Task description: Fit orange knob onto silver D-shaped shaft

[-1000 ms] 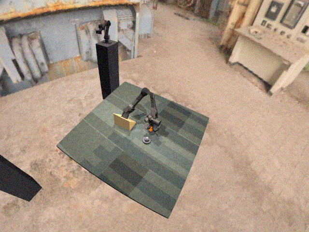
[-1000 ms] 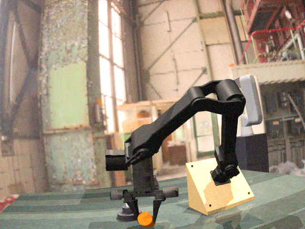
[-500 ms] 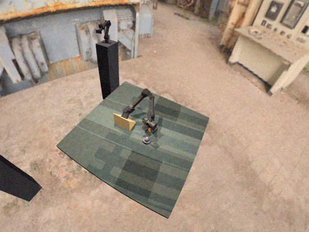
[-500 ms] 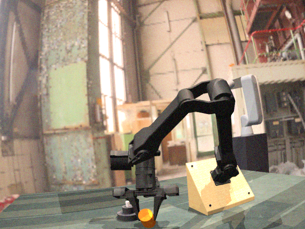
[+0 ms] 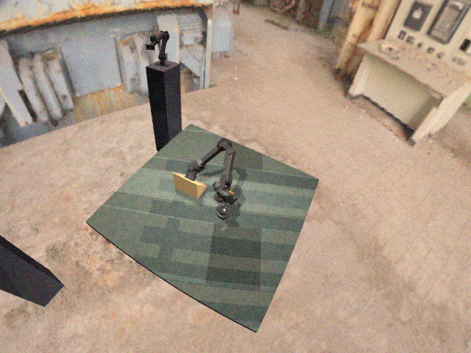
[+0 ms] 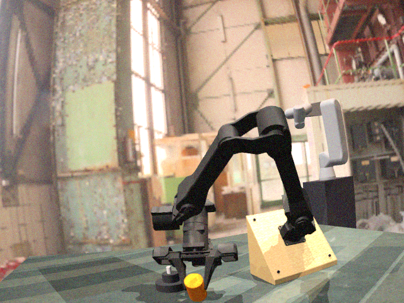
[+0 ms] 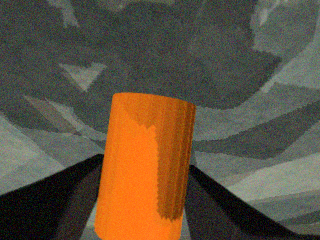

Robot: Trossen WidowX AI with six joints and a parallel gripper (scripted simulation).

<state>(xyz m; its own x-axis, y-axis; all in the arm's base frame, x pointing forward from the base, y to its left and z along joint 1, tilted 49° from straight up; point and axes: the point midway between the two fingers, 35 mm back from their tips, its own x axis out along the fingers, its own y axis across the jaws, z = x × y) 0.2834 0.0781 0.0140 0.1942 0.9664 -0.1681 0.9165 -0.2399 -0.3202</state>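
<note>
My gripper tip is 1 cm below the orange knob. Also, from my gripper tip: dark round pedestal: 3 cm ahead, 14 cm to the right.
</note>
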